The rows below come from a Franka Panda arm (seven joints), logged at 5 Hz.
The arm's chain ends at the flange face. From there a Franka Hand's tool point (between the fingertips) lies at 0.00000 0.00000 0.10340 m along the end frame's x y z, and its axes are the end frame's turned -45 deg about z.
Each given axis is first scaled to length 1.
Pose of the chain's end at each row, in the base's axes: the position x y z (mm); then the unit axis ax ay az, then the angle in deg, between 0 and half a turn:
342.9 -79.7 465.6 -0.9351 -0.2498 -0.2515 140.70
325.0 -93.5 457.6 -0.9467 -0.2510 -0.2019 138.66
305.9 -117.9 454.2 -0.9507 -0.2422 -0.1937 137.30
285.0 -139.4 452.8 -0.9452 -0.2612 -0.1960 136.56
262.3 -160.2 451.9 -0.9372 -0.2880 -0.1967 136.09
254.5 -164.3 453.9 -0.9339 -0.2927 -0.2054 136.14
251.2 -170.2 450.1 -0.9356 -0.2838 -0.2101 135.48
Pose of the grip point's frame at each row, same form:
369.7 -6.9 397.2 -0.7417 -0.5683 -0.3562 154.58
342.5 -19.7 387.3 -0.7531 -0.5748 -0.3201 150.59
322.0 -42.8 384.9 -0.7594 -0.5679 -0.3176 148.99
299.5 -63.1 384.6 -0.7466 -0.5822 -0.3220 148.41
274.4 -82.9 384.3 -0.7291 -0.6028 -0.3242 148.00
267.7 -86.7 386.9 -0.7238 -0.6052 -0.3315 148.42
265.4 -91.8 384.2 -0.7276 -0.5971 -0.3377 148.01

